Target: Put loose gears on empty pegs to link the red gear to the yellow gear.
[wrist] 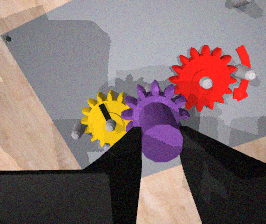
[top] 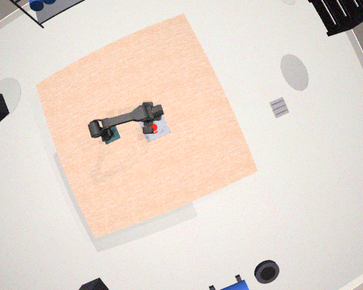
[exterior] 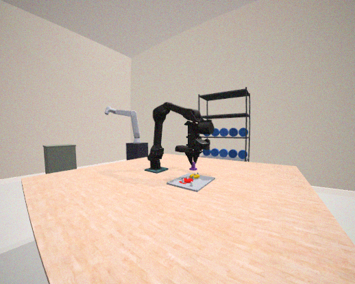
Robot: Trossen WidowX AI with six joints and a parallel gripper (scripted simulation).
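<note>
The purple gear is 1 cm below my gripper tip. Also, from my gripper tip: yellow gear (1 cm behind, 4 cm to the left, 7 cm below); then red gear (1 cm behind, 4 cm to the right, 7 cm below); then red arrow (3 cm behind, 7 cm to the right, 8 cm below).
</note>
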